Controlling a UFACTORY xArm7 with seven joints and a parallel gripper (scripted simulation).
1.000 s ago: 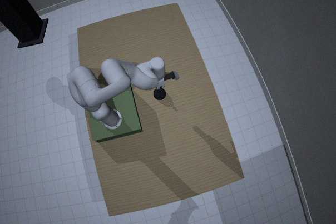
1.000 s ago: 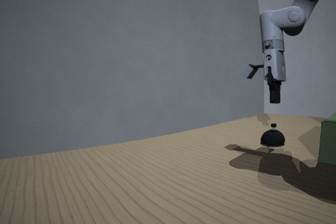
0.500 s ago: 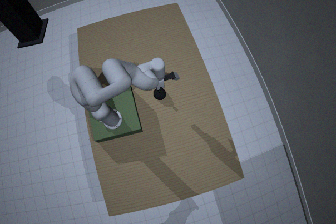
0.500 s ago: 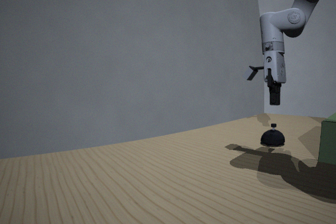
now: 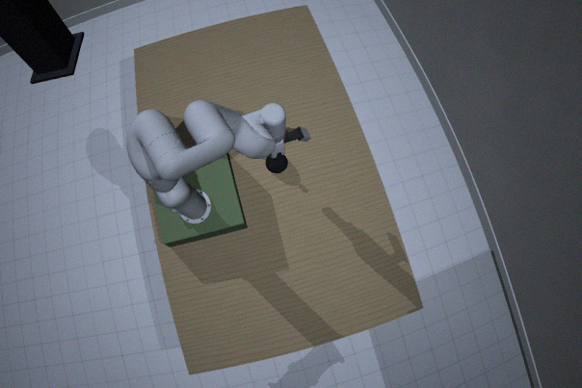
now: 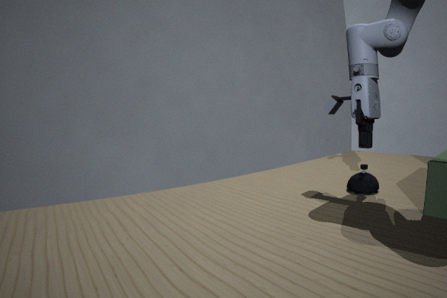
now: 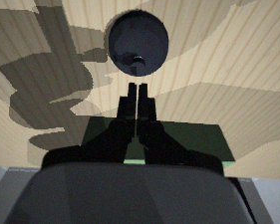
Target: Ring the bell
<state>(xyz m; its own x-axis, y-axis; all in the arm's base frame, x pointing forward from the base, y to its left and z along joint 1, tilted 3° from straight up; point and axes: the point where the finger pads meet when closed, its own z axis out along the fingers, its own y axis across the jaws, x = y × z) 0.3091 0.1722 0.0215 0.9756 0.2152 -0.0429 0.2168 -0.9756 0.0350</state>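
Right now the small button is 7 cm below my hand. Also, from my hand: bell: 9 cm below.
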